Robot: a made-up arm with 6 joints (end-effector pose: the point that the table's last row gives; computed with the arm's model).
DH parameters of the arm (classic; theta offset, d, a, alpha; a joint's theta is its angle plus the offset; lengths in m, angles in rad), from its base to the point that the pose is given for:
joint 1: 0 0.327 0 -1.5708
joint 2: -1.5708 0 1.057 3.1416
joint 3: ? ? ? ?
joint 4: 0 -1.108 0 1.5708
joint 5: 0 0.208 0 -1.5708
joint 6: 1.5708 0 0 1.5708
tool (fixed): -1.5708 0 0 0
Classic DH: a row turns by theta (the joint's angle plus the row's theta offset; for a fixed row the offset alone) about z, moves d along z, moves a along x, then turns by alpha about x.
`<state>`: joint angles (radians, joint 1 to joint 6).
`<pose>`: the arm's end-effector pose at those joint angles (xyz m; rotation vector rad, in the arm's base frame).
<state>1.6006 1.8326 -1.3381 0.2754 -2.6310 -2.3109</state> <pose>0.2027 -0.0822 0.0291 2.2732 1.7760 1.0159</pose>
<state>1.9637 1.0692 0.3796 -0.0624 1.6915 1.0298</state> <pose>-0.4872 1.7177 0.1203 0.2307 -1.3086 1.1245</pose>
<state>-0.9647 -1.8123 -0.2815 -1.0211 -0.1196 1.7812</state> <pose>-0.5478 0.5996 1.1742 -1.3724 -1.0155 -1.2169</pose>
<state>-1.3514 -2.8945 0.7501 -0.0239 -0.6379 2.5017</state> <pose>-0.4710 1.1569 -1.2277 0.5934 0.4935 1.7445</pose>
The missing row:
joint 3: 0 0 0 -1.5708
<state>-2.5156 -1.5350 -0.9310 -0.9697 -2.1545 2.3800</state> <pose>-0.0309 0.1228 0.8529 -0.7611 0.9991 -0.1550</pose>
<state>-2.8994 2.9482 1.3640 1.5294 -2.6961 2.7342</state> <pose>-0.3866 -0.0866 -1.8210 1.2649 -0.5021 1.7716</pose>
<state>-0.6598 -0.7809 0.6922 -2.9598 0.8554 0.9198</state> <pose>-0.3475 0.5285 2.1768 1.7414 -1.1296 0.1805</pose>
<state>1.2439 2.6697 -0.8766 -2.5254 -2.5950 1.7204</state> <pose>-0.3183 -0.4102 -0.0677 1.0429 1.7656 0.0985</pose>
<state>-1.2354 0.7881 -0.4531 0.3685 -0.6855 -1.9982</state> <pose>0.2048 -1.1771 0.0483 -1.8254 -0.5385 2.4765</pose>
